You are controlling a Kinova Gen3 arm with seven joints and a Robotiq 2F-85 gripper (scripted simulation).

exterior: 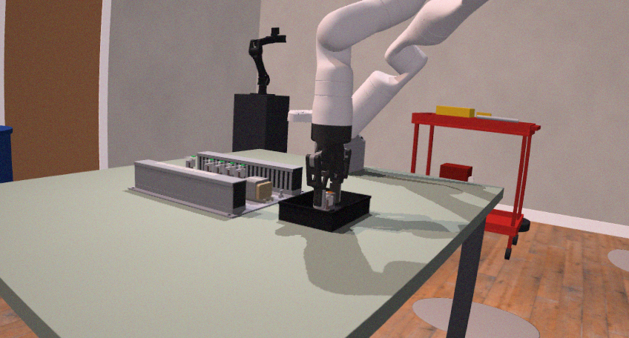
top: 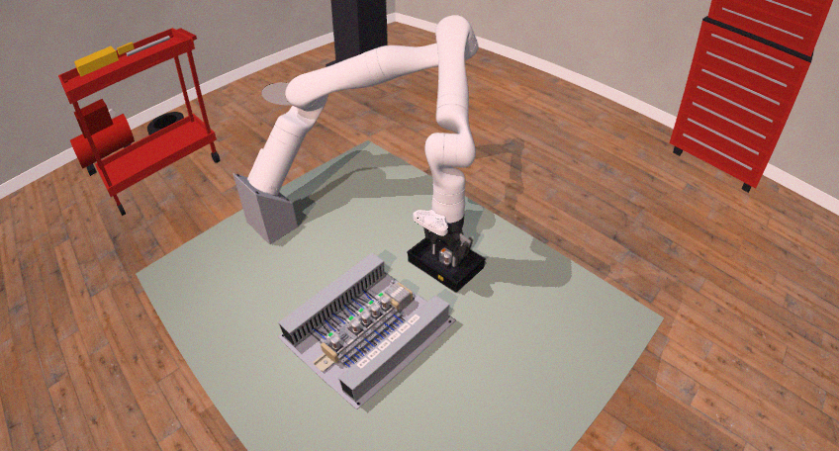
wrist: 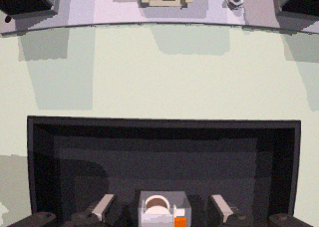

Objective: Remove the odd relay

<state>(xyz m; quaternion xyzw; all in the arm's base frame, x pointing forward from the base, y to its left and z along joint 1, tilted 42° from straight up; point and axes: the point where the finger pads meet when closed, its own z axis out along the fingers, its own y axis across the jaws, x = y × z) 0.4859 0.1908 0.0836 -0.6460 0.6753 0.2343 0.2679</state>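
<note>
My hand is 2 cm above the black parts tray.
</note>
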